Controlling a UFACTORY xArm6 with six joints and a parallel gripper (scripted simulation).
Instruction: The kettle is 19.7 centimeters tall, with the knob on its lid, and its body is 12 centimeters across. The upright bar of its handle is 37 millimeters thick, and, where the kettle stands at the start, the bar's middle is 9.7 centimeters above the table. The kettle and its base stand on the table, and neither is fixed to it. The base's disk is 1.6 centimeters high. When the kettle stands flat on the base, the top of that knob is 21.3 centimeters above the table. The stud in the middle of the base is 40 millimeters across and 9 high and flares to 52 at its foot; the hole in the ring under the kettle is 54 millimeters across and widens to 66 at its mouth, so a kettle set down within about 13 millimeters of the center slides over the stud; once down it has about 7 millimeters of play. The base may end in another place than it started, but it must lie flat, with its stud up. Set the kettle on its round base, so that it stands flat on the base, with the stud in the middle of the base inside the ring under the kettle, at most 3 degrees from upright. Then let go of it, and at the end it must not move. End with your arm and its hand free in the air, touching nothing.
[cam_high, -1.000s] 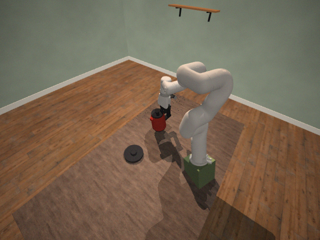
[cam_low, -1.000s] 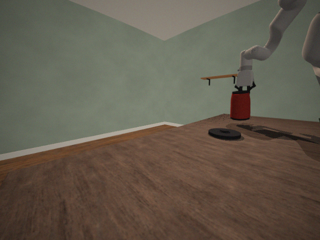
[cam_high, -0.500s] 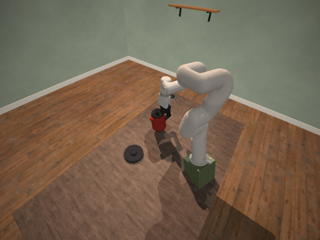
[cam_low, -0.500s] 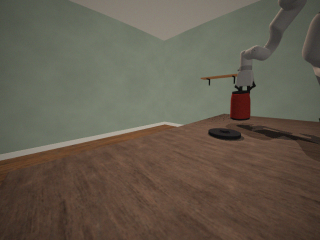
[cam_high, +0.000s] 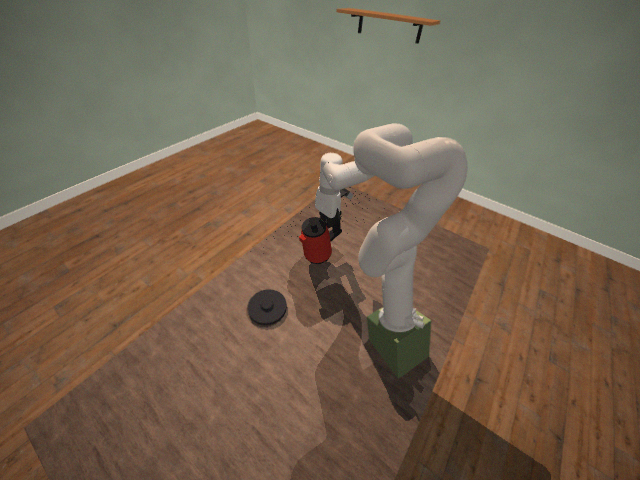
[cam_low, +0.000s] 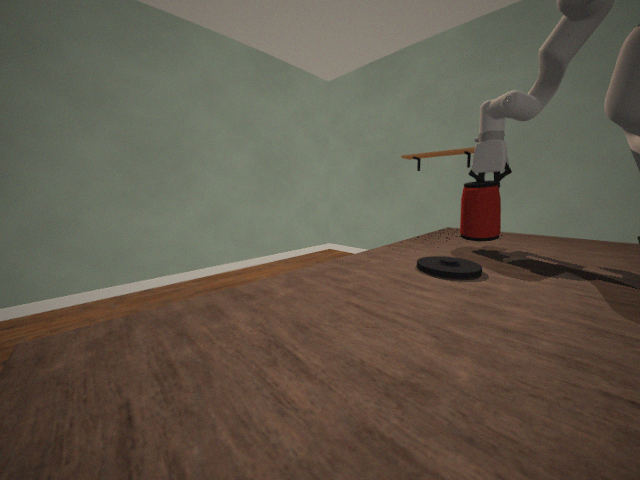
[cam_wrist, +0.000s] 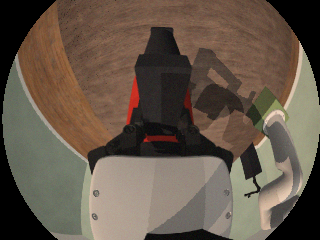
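The red kettle is 60 mm below my hand and 30 mm to the left of it. The rest, counted from my hand: round kettle base 360 mm to the left, 200 mm below, 10 mm behind.
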